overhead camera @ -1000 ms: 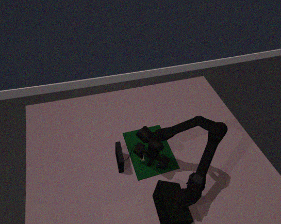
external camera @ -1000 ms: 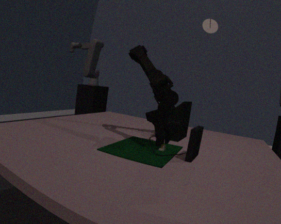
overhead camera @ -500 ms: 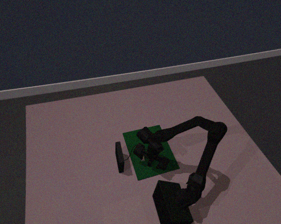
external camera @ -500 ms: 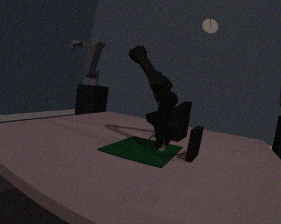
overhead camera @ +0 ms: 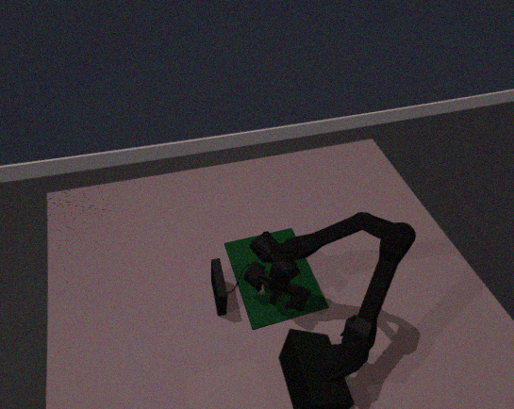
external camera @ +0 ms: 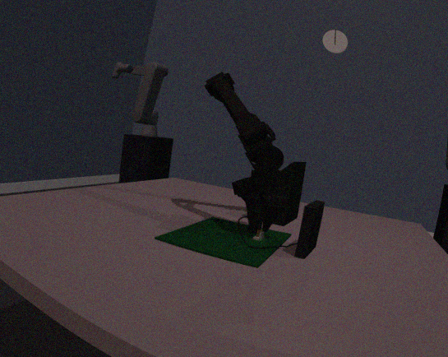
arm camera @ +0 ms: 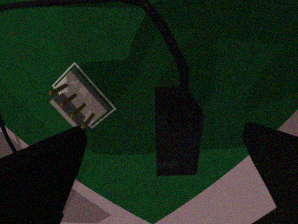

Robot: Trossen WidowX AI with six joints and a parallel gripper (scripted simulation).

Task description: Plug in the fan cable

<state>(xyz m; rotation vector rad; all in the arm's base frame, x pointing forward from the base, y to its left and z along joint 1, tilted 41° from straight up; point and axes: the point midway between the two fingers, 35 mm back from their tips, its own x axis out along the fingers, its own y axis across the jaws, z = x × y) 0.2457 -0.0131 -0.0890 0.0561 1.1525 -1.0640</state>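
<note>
Now: the black plug 10 mm to the right of my gripper tip. The rest, counted from my gripper tip: black fan (50 mm ahead, 150 mm to the left, 40 mm above); then pale four-pin header (50 mm ahead, 20 mm to the left, 20 mm below); then green board (90 mm ahead, 30 mm to the right, 30 mm below).
</note>
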